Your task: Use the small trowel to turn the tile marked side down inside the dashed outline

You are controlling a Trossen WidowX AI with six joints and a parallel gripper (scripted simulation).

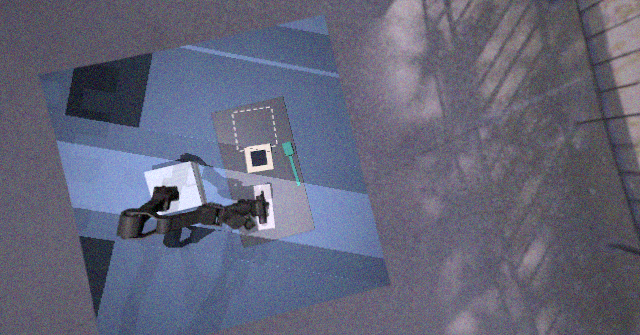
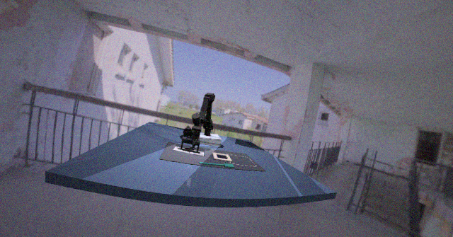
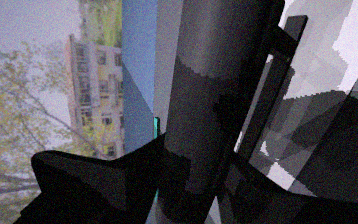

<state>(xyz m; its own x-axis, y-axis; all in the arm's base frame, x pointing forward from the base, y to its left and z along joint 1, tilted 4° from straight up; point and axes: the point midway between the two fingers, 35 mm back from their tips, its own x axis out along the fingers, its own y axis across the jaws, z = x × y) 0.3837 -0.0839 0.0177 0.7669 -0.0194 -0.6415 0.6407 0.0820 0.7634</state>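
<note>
My gripper tip is 14 cm to the right of the grey mat, 7 cm above it and 1 cm past it. The rest, counted from my gripper tip: tile: 21 cm to the left, 4 cm below, 3 cm behind; teal trowel: 19 cm to the left, 12 cm ahead, 5 cm below.
</note>
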